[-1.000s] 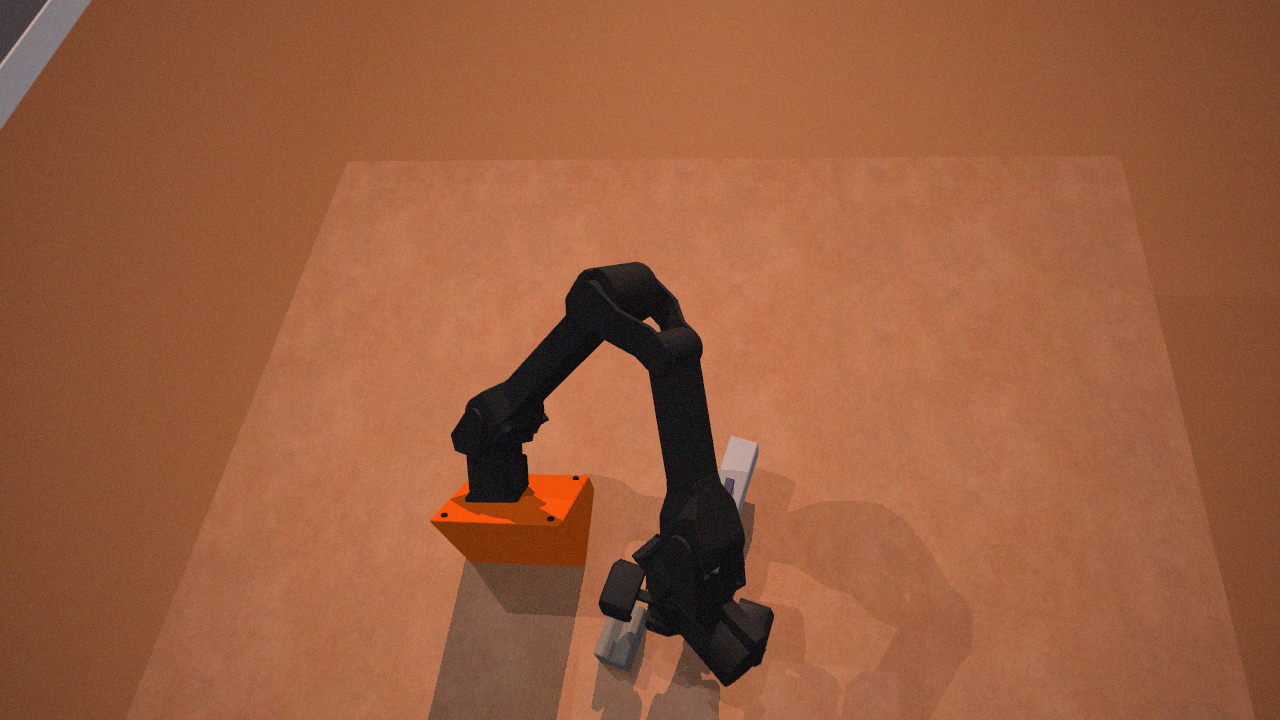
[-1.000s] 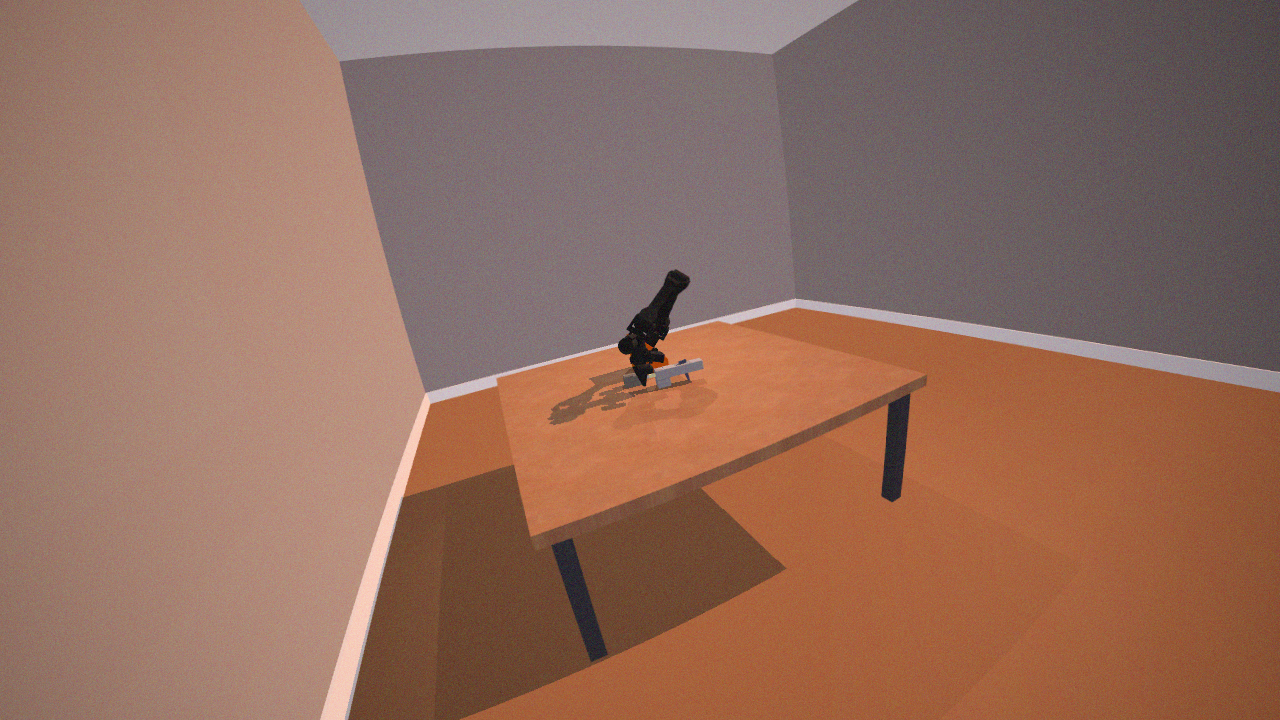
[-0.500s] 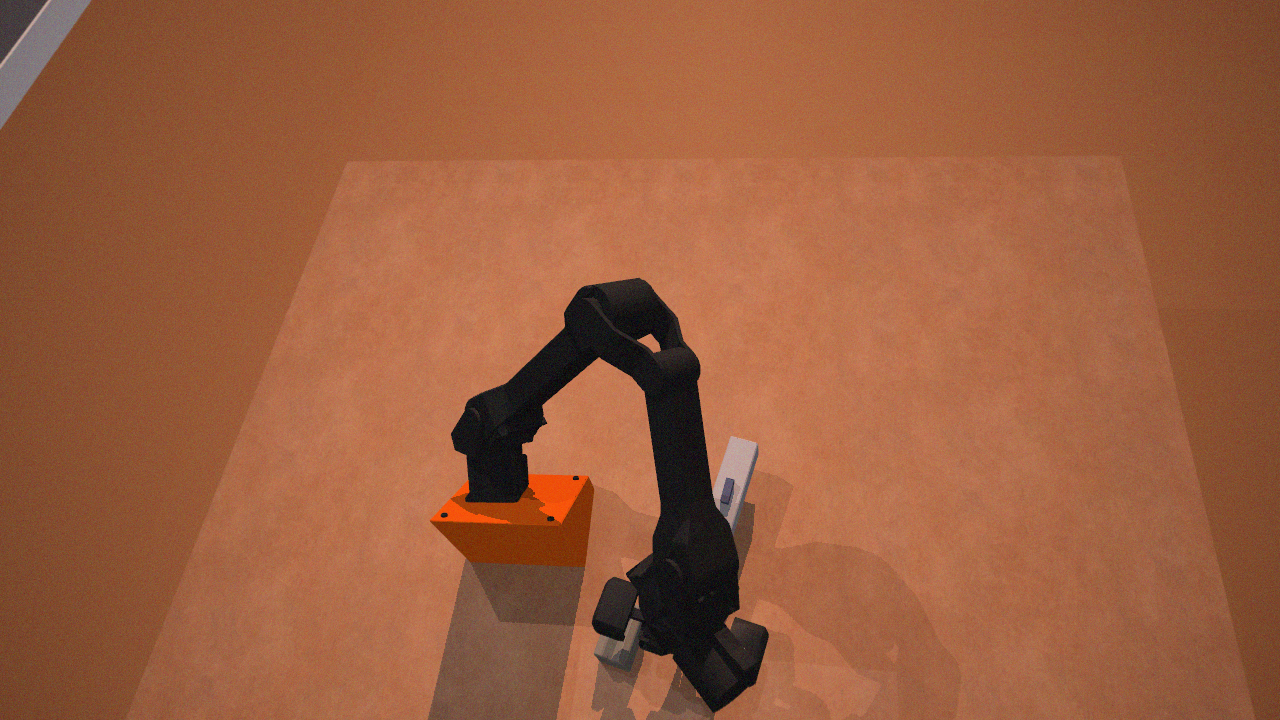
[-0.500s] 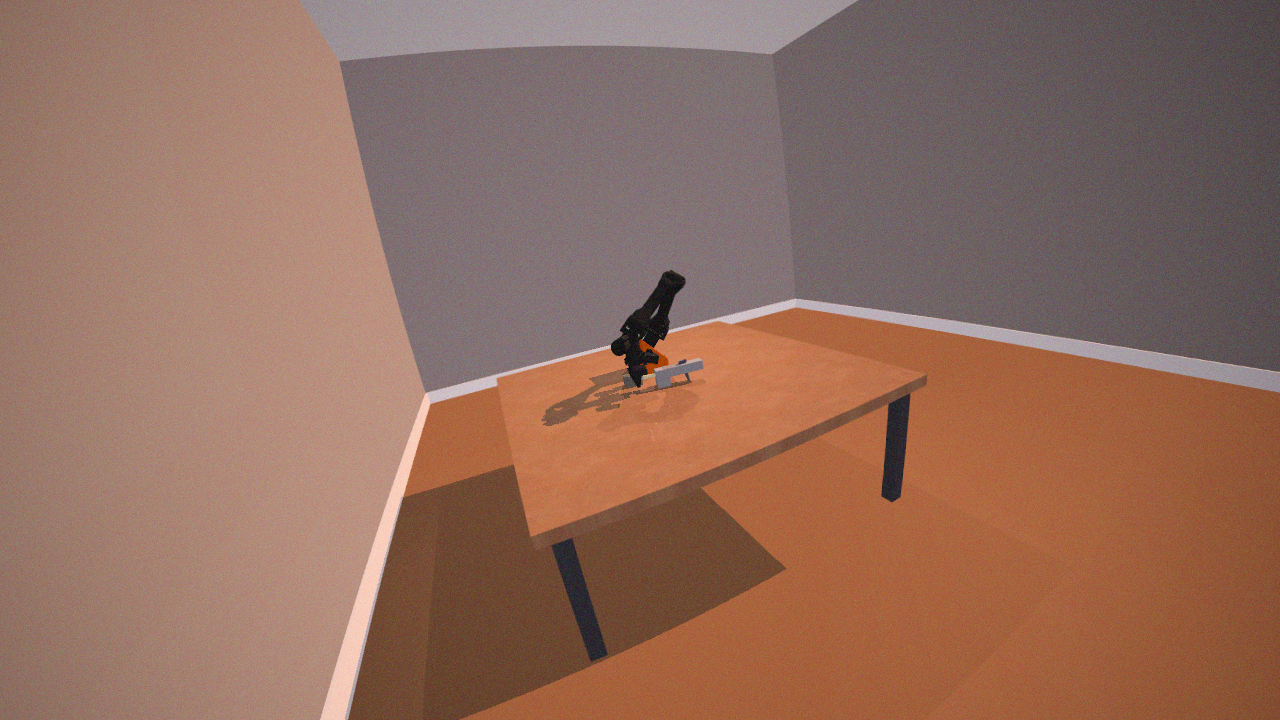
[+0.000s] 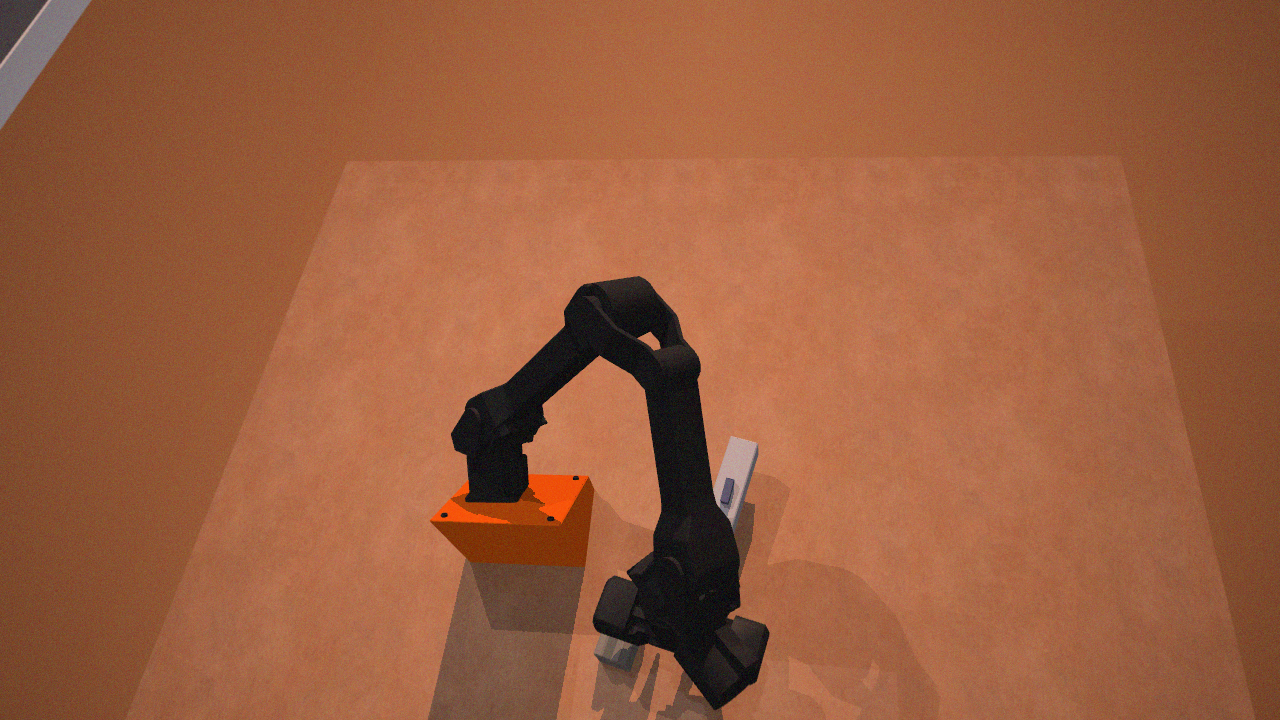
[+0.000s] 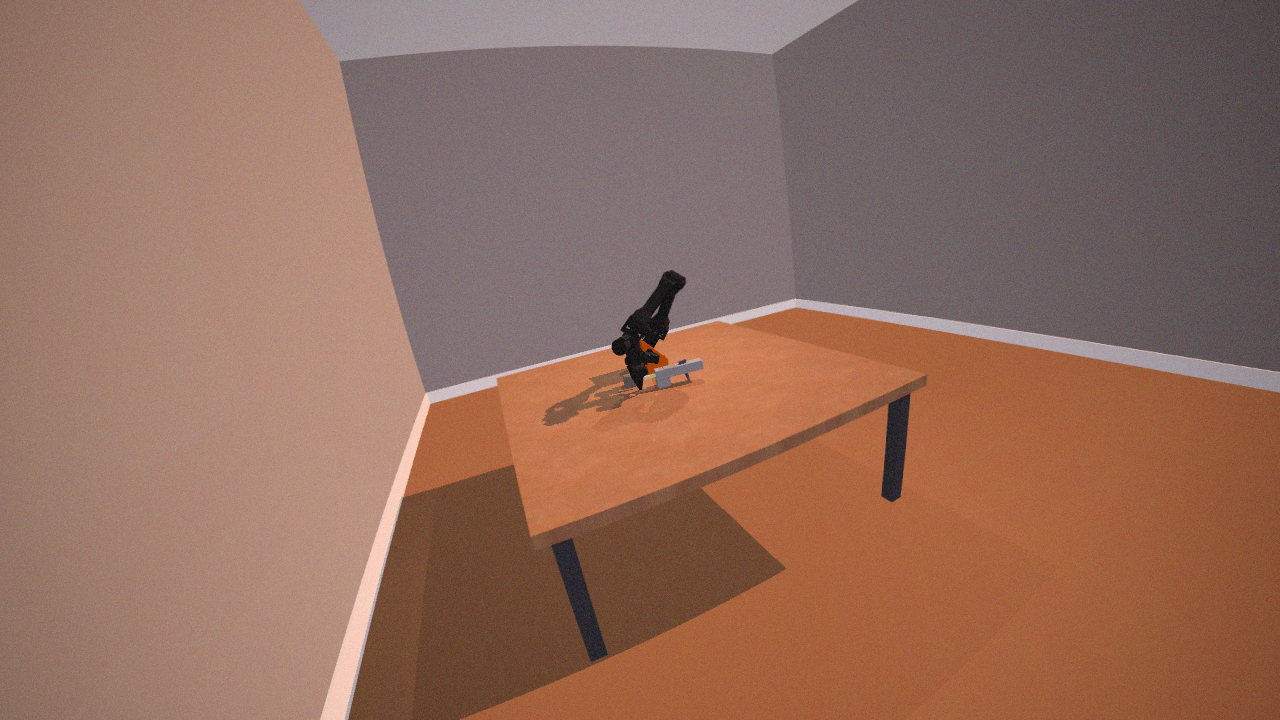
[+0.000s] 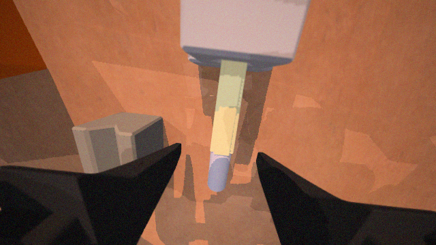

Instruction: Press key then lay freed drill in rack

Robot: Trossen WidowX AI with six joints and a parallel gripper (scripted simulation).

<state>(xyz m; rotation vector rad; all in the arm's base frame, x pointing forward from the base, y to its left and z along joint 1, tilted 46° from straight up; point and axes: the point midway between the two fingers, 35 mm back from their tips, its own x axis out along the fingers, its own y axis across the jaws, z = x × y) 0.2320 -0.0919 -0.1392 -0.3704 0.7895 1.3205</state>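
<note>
Right now my gripper tip is 8 cm past the grooved block and 1 cm to the right of it. Also, from my gripper tip: blue-grey key (17 cm to the left, 5 cm ahead, 4 cm above); then pale grey fixture (15 cm to the left, 5 cm ahead, 3 cm above).
</note>
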